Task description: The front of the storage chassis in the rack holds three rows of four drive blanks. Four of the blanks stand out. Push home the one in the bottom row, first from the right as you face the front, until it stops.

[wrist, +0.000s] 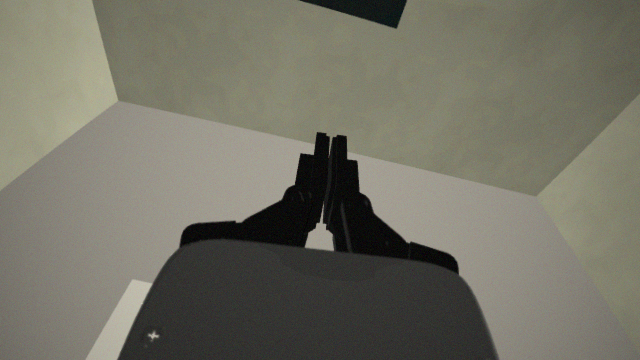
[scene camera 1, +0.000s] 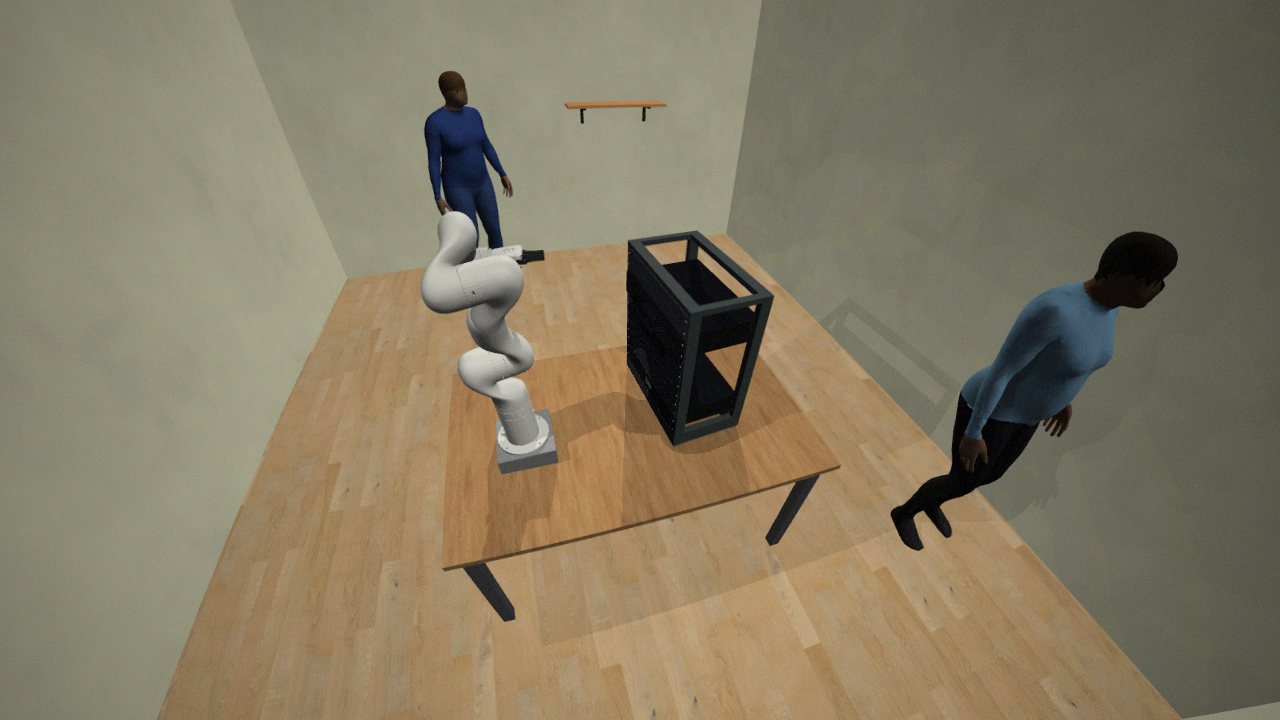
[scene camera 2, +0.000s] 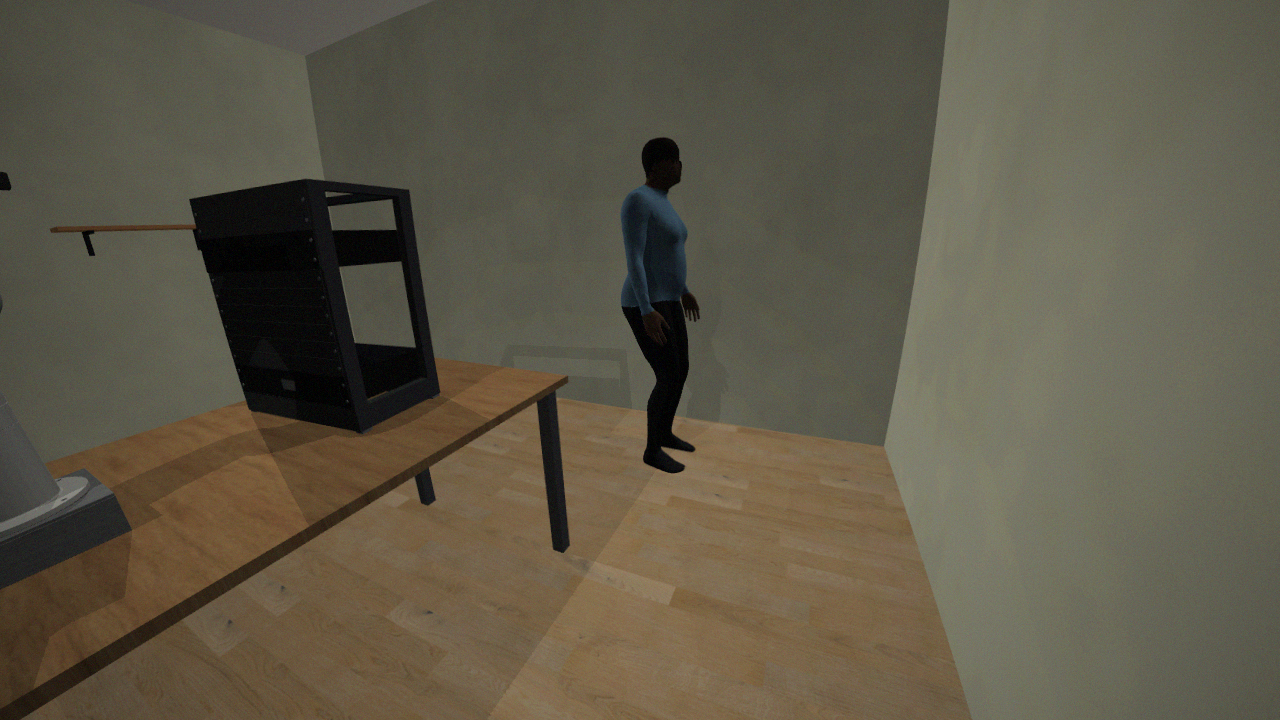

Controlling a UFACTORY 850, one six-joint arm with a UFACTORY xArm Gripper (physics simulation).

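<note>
The dark rack [scene camera 1: 687,376] [scene camera 2: 338,313] stands on the table. The storage chassis [scene camera 1: 726,329] [scene camera 2: 368,246] is a black box in its upper part. The front of the chassis is very dark in both scene views, and single drive blanks, including the bottom-row one at the right, cannot be made out. My gripper [scene camera 1: 542,256] [wrist: 327,154] is shut, with nothing between its fingers. It is in the air in front of the rack, at about the height of its top, clearly apart from it. A small black part of it shows at the left edge of scene camera 2.
The wooden table [scene camera 1: 572,501] [scene camera 2: 429,438] carries the arm's base [scene camera 1: 528,456] [scene camera 2: 71,528] and the rack. A person in dark blue [scene camera 1: 463,147] stands behind the arm. A person in light blue [scene camera 1: 1042,358] [scene camera 2: 657,241] stands beyond the rack. A shelf [scene camera 1: 615,104] [scene camera 2: 125,228] hangs on the wall.
</note>
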